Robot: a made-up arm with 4 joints.
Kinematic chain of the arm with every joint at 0, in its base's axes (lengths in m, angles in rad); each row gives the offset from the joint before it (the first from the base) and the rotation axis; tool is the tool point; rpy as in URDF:
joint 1: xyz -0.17 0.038 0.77 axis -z
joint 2: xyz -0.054 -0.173 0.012 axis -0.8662 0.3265 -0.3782
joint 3: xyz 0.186 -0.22 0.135 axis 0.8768 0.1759 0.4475
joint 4: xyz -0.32 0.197 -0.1 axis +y
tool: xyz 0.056 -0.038 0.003 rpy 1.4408 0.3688 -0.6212
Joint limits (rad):
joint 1: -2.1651..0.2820
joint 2: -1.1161..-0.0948
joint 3: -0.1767..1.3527
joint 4: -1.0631..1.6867
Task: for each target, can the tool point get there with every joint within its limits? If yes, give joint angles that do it. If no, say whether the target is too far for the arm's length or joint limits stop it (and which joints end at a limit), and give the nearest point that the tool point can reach.
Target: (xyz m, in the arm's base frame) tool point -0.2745 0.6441 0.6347
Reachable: no: joint limits stop it (at a limit: joint 1, joint 2, joint 3) | nearest point 0.0426 0.0893 0.7027 | short by 0.643 m
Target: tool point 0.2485 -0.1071 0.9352
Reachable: yes | joints -1.6517 -0.1878 1.0397 -0.1269
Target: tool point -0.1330 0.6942 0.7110
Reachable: no: joint limits stop it (at a limit: joint 1, joint 2, joint 3) | nearest point 0.2883 0.3006 0.6321 | short by 0.582 m
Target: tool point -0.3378 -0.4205 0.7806
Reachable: yes | joints -0.0794 -0.6337 1.1197 1.3660
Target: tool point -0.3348 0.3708 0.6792
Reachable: no: joint limits stop it (at a limit: joint 1, joint 2, joint 3) | nearest point 0.0364 0.0831 0.6934 | short by 0.470 m
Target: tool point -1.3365 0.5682 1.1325
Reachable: no: too far | nearest point -0.4934 -0.1925 0.8792 | short by 1.163 m
